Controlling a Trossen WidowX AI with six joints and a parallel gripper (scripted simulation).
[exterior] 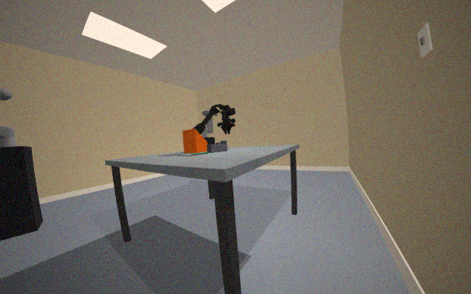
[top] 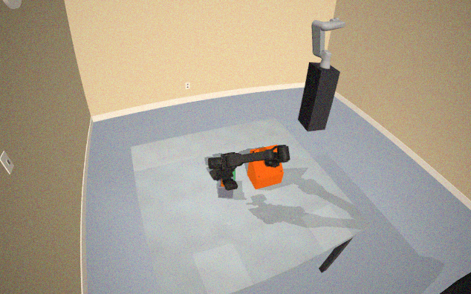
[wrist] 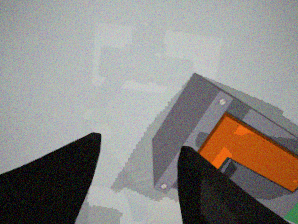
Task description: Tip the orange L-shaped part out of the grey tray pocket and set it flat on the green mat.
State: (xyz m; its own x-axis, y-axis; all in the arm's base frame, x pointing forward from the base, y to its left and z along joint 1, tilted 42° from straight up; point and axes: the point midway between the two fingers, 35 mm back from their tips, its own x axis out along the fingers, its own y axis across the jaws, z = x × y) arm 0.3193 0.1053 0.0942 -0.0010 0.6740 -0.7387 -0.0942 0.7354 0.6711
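My gripper tip is now 100 mm to the left of the orange l-shaped part, 100 mm above it and 30 mm past it. Round my gripper tip: green mat (260 mm to the right, 160 mm below, 80 mm behind).
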